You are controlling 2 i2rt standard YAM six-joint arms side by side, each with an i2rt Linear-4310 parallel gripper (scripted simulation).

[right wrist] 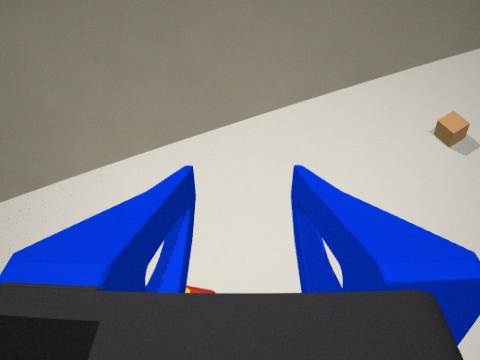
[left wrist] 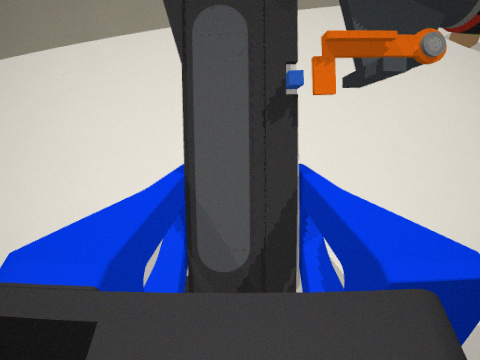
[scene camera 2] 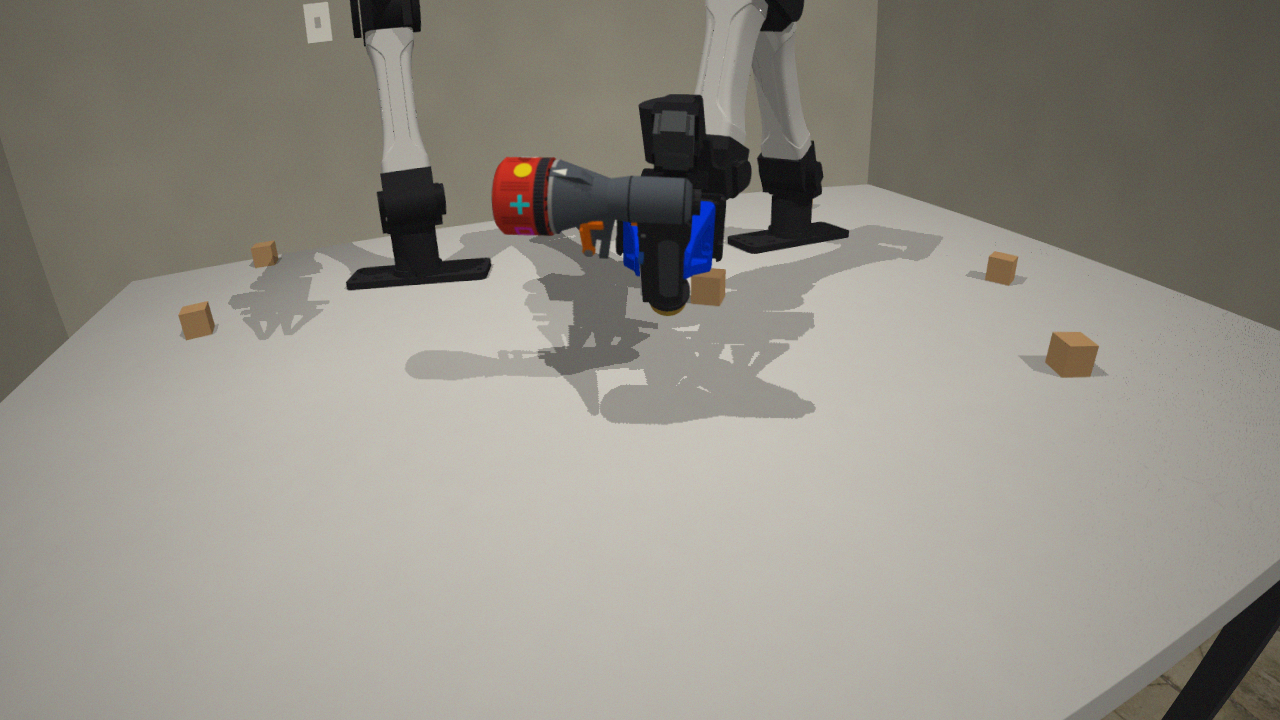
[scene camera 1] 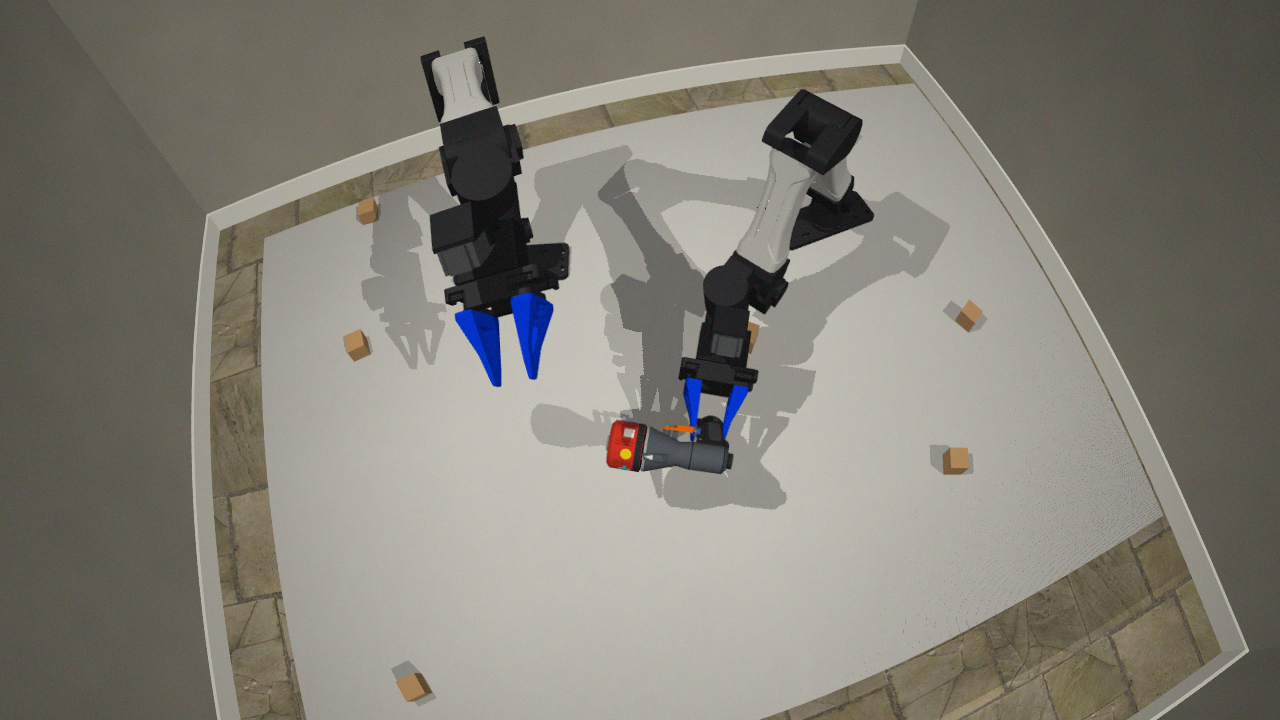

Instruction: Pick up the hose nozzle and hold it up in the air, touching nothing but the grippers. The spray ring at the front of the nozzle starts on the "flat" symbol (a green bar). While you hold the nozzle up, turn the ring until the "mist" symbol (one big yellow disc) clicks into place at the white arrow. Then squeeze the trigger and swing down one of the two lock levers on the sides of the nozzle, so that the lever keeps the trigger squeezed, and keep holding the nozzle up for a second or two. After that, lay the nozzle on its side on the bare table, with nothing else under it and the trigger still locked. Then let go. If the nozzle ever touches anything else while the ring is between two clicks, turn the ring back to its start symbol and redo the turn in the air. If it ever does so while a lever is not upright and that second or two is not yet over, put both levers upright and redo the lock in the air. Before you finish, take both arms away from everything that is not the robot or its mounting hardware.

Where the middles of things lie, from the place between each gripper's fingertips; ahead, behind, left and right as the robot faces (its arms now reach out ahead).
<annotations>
I see the red spray ring (scene camera 2: 520,185) 2 cm ahead of my left hand, 11 cm to the right of it and 7 cm above it.
I see my right gripper (scene camera 1: 514,382) 2 cm short of the red spray ring, 10 cm to the right of it and 20 cm above it.
</annotations>
